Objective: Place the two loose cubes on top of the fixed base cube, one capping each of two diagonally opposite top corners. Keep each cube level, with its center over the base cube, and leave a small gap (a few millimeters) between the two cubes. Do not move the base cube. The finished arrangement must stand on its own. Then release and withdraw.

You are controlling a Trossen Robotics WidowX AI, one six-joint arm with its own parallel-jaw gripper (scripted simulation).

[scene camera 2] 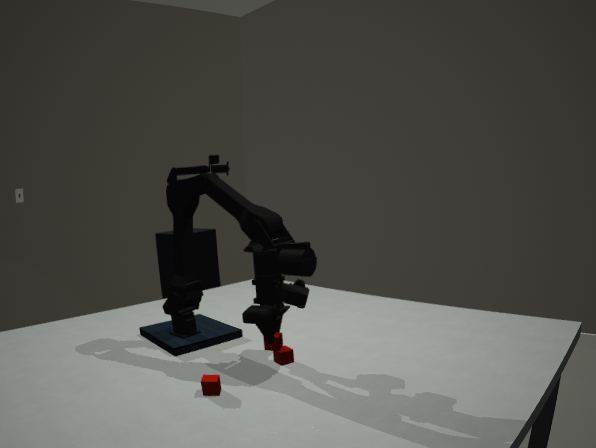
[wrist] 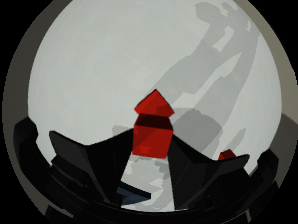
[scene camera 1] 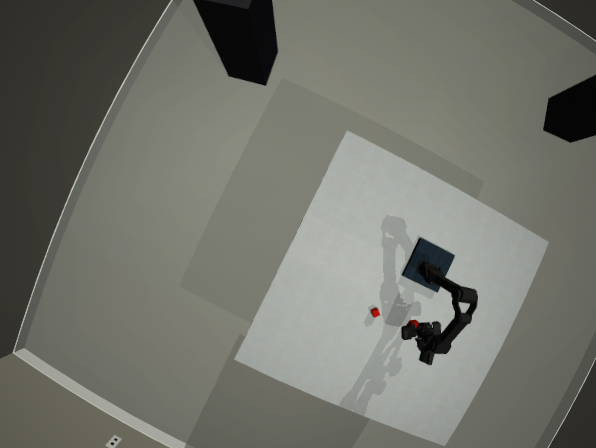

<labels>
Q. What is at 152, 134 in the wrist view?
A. A red cube.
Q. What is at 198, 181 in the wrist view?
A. My gripper.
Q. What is my gripper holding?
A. A red cube.
</labels>
